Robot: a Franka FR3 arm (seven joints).
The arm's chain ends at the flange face. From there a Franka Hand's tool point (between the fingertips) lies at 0.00 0.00 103.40 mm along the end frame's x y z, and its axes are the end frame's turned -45 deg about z.
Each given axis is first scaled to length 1.
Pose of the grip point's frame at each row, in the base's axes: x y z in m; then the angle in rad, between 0 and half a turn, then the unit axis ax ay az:
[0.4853 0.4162 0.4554 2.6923 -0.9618 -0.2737 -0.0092]
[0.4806 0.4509 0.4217 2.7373 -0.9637 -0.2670 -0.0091]
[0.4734 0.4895 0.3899 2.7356 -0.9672 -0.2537 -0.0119]
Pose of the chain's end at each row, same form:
[0.4959 0.3725 0.5485 2.7200 -0.9903 0.1148 0.0787]
[0.4897 0.4112 0.5167 2.7615 -0.9901 0.1218 0.0699]
[0.4815 0.4494 0.4849 2.7578 -0.9885 0.1354 0.0676]

